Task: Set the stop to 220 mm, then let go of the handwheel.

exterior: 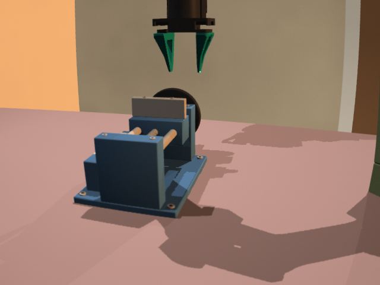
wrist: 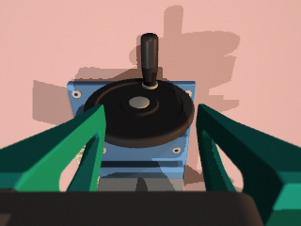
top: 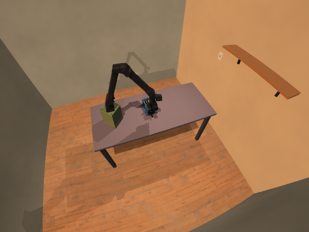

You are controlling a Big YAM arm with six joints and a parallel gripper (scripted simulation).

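The black crank handle is 1 cm to the left of my hand and 11 cm below it. From my hand the other things lie so: grey stop plate 1 cm ahead, 12 cm to the left, 6 cm below.
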